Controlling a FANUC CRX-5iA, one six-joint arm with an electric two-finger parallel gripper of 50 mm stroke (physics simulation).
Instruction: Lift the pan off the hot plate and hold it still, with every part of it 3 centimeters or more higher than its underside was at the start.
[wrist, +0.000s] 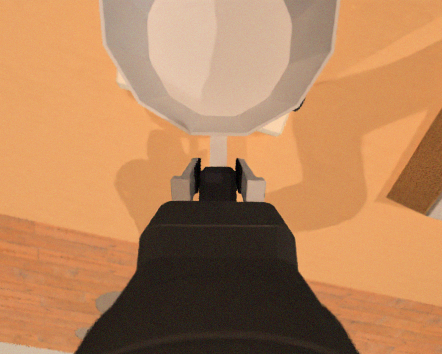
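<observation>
The light grey pan (220, 60) fills the upper middle of the wrist view, its far side cut off by the top edge. Its grey handle stem (218, 150) runs down to a black grip. My gripper (218, 169) is shut on this black grip, one finger on each side. The pale hot plate (275, 125) lies beneath the pan and is mostly hidden; two corners and a sliver of its black knob (299, 105) show past the rim. The pan appears raised above the hot plate, but its exact height cannot be told from this view.
A brown textured block or board (417, 172) lies on the orange table top (45, 150) at the right, with a grey-white piece (437, 208) beside it. Shadows fall around the pan. Wood-patterned floor (45, 260) shows beyond the table edge at the bottom.
</observation>
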